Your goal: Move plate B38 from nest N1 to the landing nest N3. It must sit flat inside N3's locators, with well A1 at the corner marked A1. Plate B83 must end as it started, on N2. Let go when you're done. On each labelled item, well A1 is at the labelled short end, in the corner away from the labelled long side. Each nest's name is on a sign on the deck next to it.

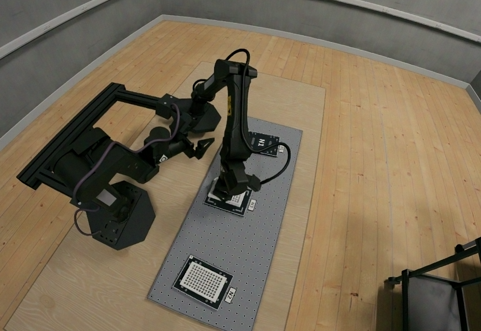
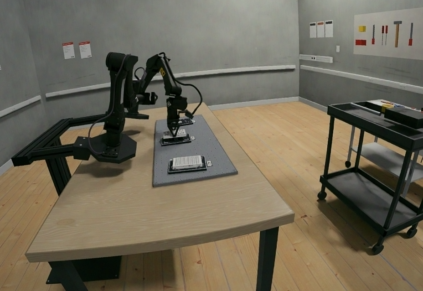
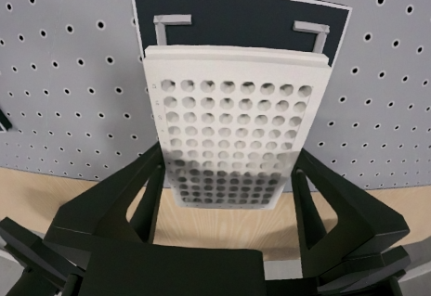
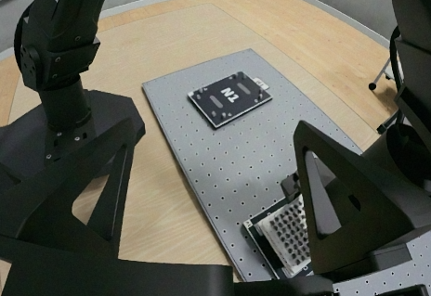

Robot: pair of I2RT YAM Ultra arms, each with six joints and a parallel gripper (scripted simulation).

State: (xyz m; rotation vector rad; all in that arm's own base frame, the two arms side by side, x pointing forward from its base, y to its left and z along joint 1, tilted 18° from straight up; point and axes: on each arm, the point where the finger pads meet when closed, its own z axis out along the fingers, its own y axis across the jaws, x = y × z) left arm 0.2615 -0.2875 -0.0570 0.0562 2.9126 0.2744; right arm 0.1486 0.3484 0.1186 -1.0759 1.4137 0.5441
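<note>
The dark nest lies 1 cm ahead of my left hand and 4 cm below it.
</note>
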